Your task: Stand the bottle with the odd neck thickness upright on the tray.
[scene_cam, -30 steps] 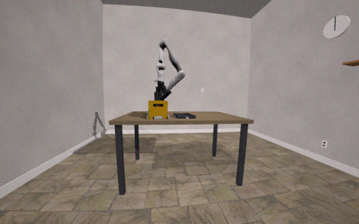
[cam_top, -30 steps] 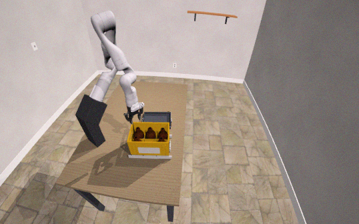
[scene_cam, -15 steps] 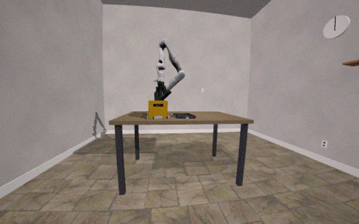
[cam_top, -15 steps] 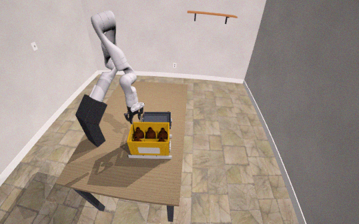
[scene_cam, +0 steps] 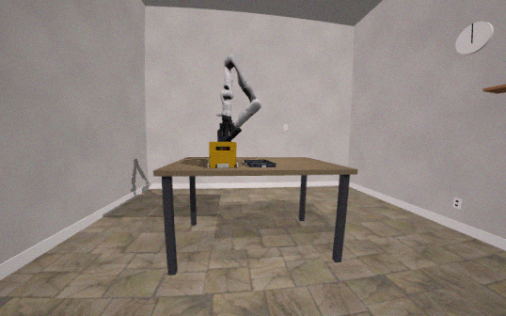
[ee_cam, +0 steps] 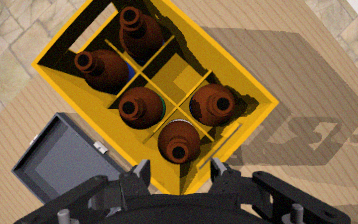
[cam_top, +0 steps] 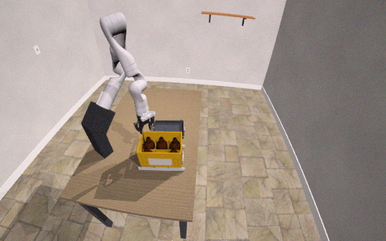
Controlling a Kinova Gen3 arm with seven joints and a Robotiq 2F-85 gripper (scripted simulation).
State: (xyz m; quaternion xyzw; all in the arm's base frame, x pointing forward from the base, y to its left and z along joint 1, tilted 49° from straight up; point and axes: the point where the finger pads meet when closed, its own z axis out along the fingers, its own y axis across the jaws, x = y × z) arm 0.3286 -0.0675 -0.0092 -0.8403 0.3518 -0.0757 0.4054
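Now: hand 10 cm short of the yellow crate, 3 cm to the left of it and 15 cm above it. Round my hand: dark grey tray 7 cm ahead, 26 cm to the left, 23 cm below.
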